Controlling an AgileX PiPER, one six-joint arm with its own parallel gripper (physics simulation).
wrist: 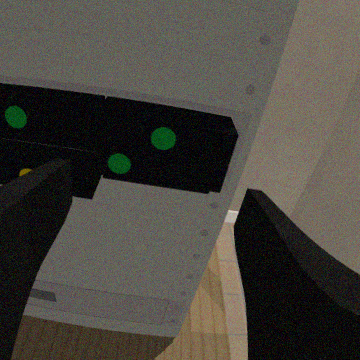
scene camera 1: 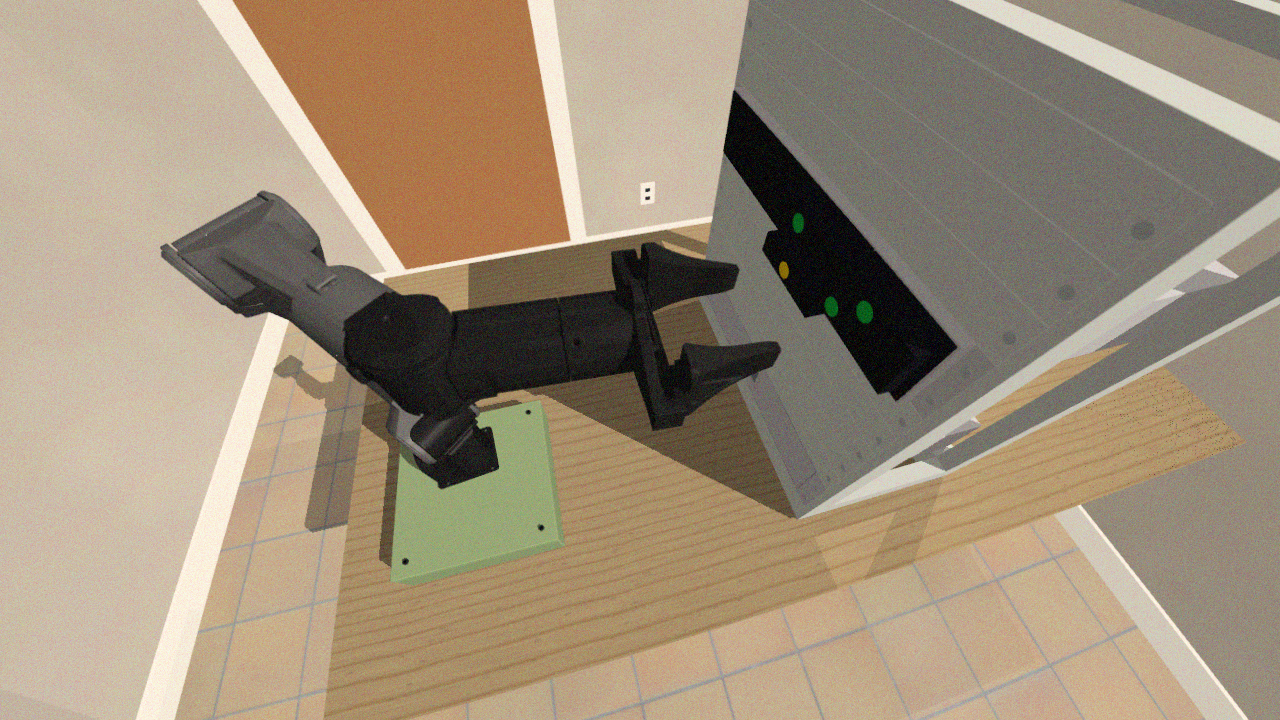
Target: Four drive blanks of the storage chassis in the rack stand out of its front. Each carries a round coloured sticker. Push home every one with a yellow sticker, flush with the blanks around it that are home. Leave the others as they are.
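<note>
The black storage chassis (scene camera 1: pixel 757 170) (wrist: pixel 205 160) sits in the grey rack (scene camera 1: pixel 827 420) (wrist: pixel 150 240). The blank with the yellow sticker (scene camera 1: pixel 783 269) (wrist: pixel 26 172) stands out of the front in the lower row; the left finger partly hides it in the wrist view. Three blanks carry green stickers: one upper green sticker (scene camera 1: pixel 798 222) (wrist: pixel 16 117), one lower green sticker (scene camera 1: pixel 831 306) (wrist: pixel 119 163) and one green sticker near the chassis end (scene camera 1: pixel 864 311) (wrist: pixel 163 138). How far these stand out is hard to tell. My gripper (scene camera 1: pixel 756 310) (wrist: pixel 155 194) is open and empty, in front of the rack, apart from the blanks.
The arm's base stands on a green plate (scene camera 1: pixel 519 483) on the wooden floor area (scene camera 1: pixel 626 537). Grey rack panels lie above and below the chassis. A wall (wrist: pixel 320 100) rises beyond the rack's side in the wrist view. An orange-brown door (scene camera 1: pixel 402 116) stands at the back.
</note>
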